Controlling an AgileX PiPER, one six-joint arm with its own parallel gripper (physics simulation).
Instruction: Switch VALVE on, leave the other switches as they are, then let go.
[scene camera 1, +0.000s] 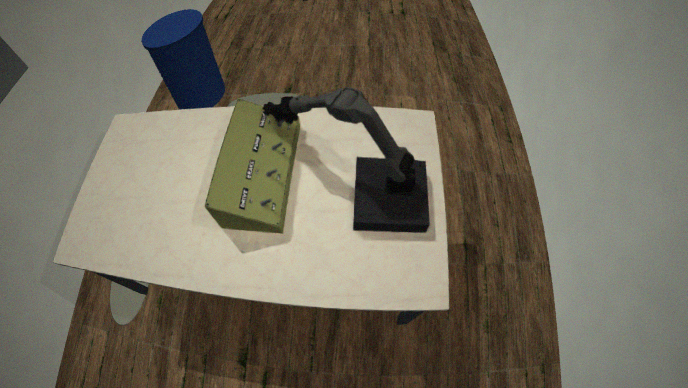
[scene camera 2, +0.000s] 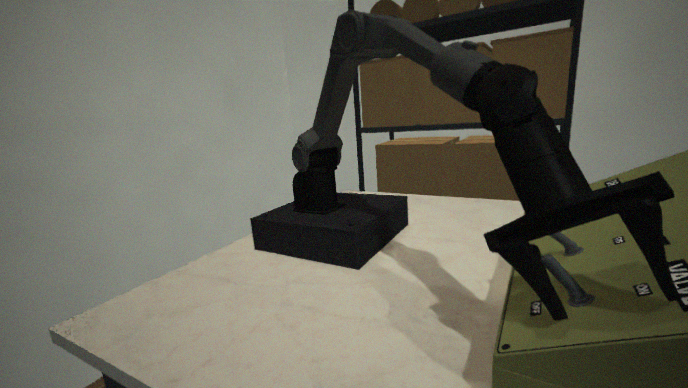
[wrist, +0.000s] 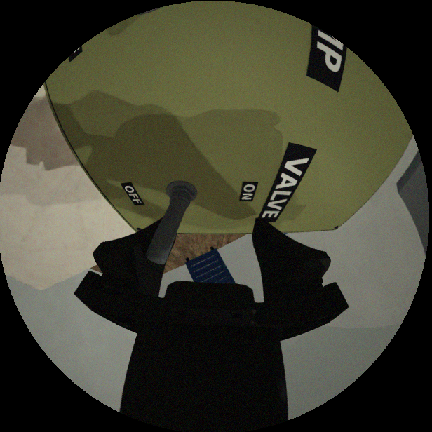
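The green switch panel (scene camera 1: 225, 170) (scene camera 2: 590, 362) (wrist: 215, 65) stands on the table. The VALVE lever (scene camera 2: 564, 277) (wrist: 167, 230) leans to its OFF side, away from the VALVE label (scene camera 2: 678, 282) (wrist: 289, 181). My gripper (scene camera 1: 270, 115) (scene camera 2: 617, 308) (wrist: 214, 225) is open low over the panel, with one finger on the OFF side and the other on the ON side. The lever stands between them, close to the OFF-side finger; contact is unclear. The PUMP lever (scene camera 1: 277, 146) (scene camera 2: 567, 244) also leans to OFF. The BRAKE lever (scene camera 1: 271, 173) and the DRIVE lever (scene camera 1: 266, 202) are apart from the gripper.
My arm's black base block (scene camera 1: 390, 215) (scene camera 2: 305, 240) sits on the pale table (scene camera 1: 150, 175) (scene camera 2: 310, 320). A blue cylinder (scene camera 1: 187, 62) stands behind the table. A dark shelf rack (scene camera 2: 575, 75) with brown boxes (scene camera 2: 415, 167) stands beyond the table.
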